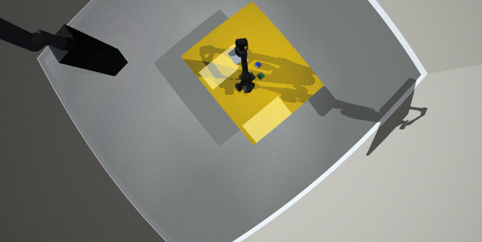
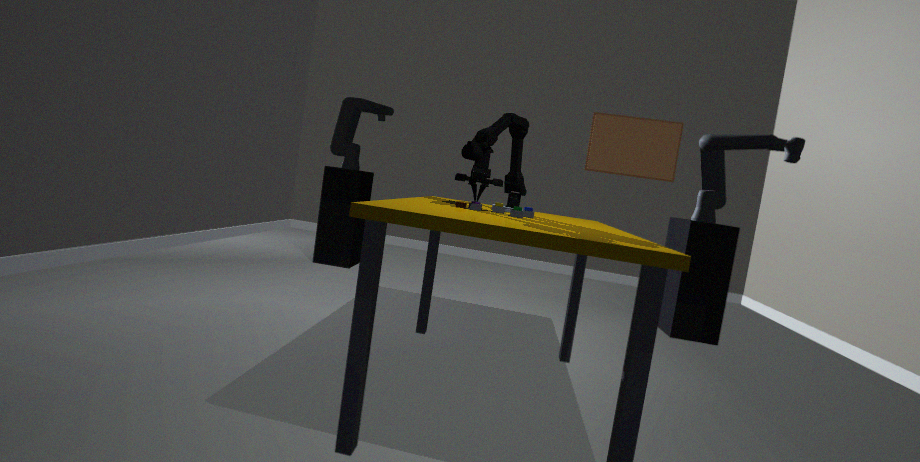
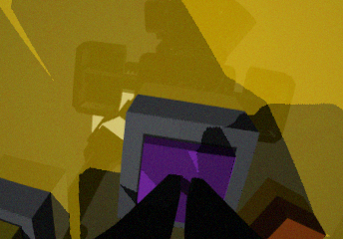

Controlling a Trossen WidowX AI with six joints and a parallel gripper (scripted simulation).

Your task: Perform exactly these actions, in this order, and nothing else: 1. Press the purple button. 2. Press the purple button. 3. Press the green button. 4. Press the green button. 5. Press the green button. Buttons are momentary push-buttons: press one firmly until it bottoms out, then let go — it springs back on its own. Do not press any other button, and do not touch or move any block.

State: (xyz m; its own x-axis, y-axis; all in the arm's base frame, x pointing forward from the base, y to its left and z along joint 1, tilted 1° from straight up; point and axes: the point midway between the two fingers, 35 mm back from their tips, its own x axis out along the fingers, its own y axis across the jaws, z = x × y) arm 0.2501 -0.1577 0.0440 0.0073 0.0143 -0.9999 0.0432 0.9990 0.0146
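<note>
My gripper tip is 160 mm to the right of the green button and 50 mm short of it. From my gripper tip the other things lie so: blue button: 210 mm to the left, 50 mm behind; orange block: 60 mm to the right, 40 mm behind, 20 mm below; purple button: 10 mm below.
</note>
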